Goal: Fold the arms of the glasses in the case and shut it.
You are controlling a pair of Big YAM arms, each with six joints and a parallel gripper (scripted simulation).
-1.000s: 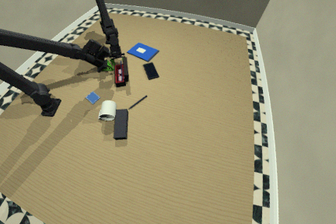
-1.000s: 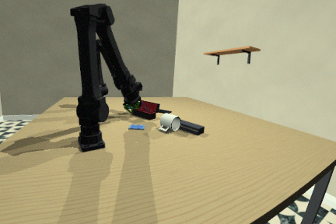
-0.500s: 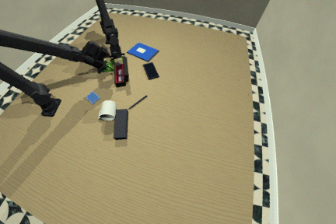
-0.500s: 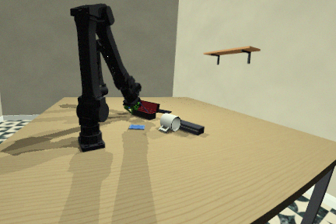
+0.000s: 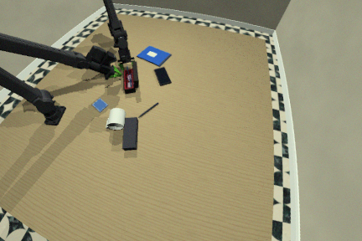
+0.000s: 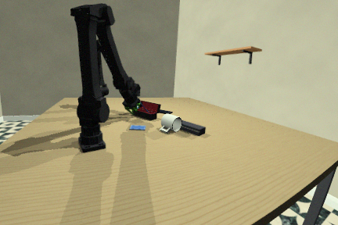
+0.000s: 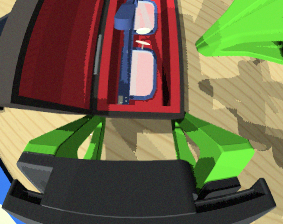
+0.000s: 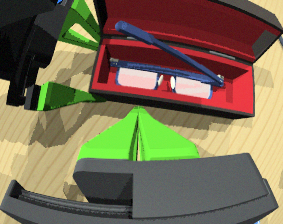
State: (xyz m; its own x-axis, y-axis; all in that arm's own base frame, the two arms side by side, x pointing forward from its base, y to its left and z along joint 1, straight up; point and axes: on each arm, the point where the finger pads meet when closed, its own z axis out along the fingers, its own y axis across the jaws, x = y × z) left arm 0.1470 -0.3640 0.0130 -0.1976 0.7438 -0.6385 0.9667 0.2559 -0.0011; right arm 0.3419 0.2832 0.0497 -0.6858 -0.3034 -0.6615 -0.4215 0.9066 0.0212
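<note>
My right gripper is now 80 mm short of the glasses case, 10 mm to the right of it and 10 mm above it.
</note>
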